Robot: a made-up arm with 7 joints. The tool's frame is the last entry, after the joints. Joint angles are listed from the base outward.
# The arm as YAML. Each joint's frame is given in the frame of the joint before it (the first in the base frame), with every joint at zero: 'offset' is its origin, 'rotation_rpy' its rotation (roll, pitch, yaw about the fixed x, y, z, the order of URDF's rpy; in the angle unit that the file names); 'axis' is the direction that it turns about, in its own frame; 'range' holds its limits. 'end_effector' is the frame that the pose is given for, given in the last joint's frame.
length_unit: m
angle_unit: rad
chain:
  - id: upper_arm
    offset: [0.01, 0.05, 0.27]
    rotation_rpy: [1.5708, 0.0, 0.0]
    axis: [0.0, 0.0, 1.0]
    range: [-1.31, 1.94]
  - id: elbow
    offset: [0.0, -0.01, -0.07]
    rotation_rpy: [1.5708, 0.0, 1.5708]
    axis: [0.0, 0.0, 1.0]
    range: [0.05, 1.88]
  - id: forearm
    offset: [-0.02, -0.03, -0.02]
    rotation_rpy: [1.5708, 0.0, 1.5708]
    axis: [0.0, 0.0, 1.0]
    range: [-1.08, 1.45]
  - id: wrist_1
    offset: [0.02, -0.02, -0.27]
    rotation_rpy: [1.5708, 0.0, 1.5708]
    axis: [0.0, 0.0, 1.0]
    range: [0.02, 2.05]
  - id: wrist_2
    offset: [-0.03, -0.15, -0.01]
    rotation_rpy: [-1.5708, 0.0, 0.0]
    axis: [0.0, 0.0, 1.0]
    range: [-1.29, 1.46]
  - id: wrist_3
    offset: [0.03, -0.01, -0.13]
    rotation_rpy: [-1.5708, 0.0, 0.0]
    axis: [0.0, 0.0, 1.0]
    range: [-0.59, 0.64]
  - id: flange
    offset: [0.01, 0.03, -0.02]
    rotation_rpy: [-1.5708, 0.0, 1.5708]
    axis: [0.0, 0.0, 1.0]
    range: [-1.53, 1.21]
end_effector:
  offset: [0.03, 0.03, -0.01]
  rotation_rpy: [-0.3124, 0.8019, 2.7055]
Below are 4 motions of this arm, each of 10 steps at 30 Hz.
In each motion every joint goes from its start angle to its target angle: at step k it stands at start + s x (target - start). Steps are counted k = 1, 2, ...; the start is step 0. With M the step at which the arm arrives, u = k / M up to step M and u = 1 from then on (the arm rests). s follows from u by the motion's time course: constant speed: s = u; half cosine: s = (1 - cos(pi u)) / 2; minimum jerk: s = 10 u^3 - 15 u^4 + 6 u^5.
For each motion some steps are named. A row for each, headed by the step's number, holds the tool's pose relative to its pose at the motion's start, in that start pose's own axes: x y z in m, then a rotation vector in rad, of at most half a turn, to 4 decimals.
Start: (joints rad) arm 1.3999 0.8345 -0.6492 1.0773 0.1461 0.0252 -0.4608
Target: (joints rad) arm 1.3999 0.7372 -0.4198 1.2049 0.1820 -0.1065 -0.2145
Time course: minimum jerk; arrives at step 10
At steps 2, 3, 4, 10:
2: 0.0031 0.0015 -0.0043 0.0113 -0.0091 0.0194
3: 0.0086 0.0044 -0.0120 0.0320 -0.0264 0.0538
4: 0.0166 0.0094 -0.0229 0.0623 -0.0535 0.1025
10: 0.0483 0.0393 -0.0641 0.1966 -0.1956 0.2892

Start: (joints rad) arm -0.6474 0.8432 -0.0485 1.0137 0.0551 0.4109 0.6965
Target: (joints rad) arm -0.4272 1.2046 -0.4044 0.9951 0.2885 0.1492 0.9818
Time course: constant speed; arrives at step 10
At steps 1, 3, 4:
1: 0.0074 0.0111 0.0024 -0.0308 -0.0279 -0.0140
3: 0.0217 0.0327 0.0091 -0.0927 -0.0765 -0.0408
4: 0.0287 0.0432 0.0135 -0.1235 -0.0972 -0.0536

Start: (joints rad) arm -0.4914 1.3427 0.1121 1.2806 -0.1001 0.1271 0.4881
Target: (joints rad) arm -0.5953 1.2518 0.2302 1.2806 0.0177 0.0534 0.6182
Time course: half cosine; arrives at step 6
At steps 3, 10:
3: 0.0065 -0.0118 0.0000 0.0108 -0.0646 0.1139
10: 0.0124 -0.0229 0.0025 0.0247 -0.1286 0.2223

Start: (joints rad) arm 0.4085 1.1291 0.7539 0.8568 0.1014 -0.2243 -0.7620
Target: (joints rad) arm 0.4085 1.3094 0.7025 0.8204 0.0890 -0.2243 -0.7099
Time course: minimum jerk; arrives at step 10
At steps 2, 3, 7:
2: 0.0000 0.0003 -0.0042 -0.0008 -0.0105 -0.0001
3: 0.0000 0.0010 -0.0120 -0.0022 -0.0296 -0.0005
7: 0.0020 0.0067 -0.0612 -0.0122 -0.1512 -0.0078

